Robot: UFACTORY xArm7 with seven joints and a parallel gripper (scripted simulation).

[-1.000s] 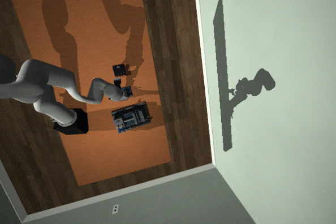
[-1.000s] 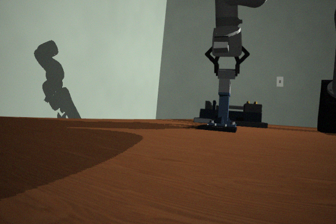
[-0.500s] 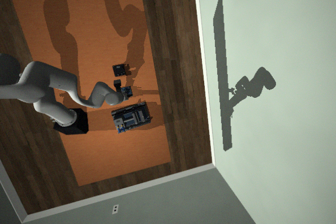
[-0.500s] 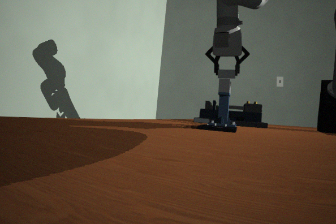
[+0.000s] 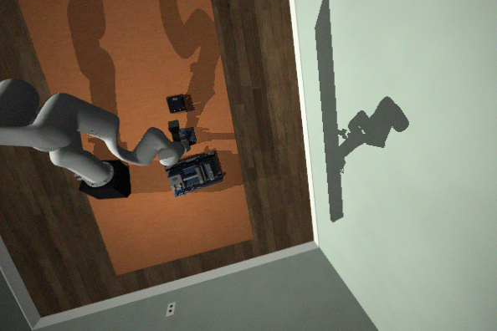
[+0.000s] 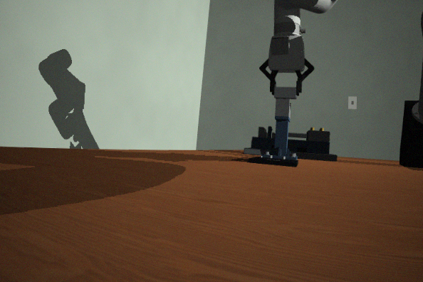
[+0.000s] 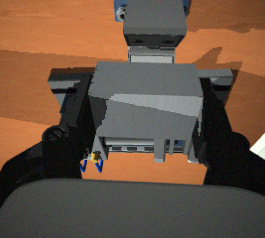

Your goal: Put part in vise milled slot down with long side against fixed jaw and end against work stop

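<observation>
My hand is 20 mm above the grey part. Also, from my hand: blue upright: 140 mm below; grey jaw: 220 mm to the right, 120 mm below, 40 mm ahead; work stop: 170 mm to the right, 110 mm below, 70 mm ahead.
</observation>
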